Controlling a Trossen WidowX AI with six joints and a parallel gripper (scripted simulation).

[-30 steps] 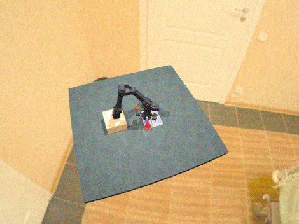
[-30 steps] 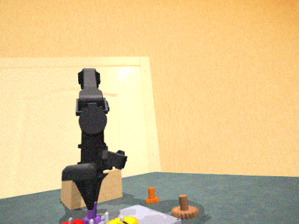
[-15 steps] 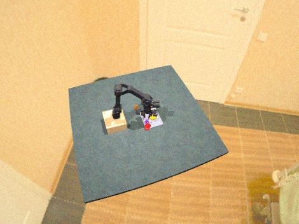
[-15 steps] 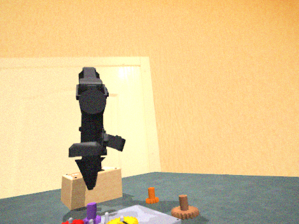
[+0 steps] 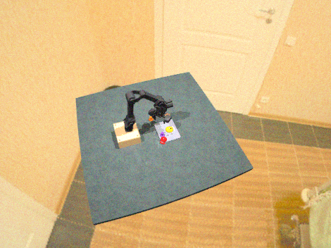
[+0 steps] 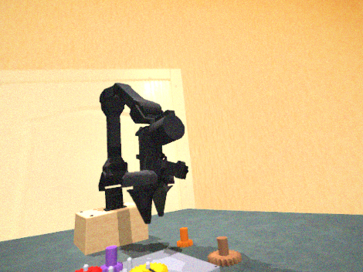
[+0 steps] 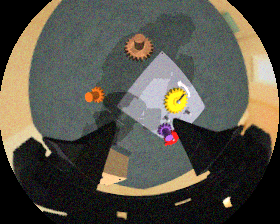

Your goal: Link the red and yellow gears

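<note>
The orange gear is 60 mm behind my gripper tip, 100 mm to the left of it and 70 mm below it. Round my gripper tip: yellow gear 70 mm ahead, 50 mm to the right, 70 mm below; then white arrow 110 mm ahead, 40 mm to the right, 70 mm below; then purple gear 90 mm to the right, 60 mm below.
</note>
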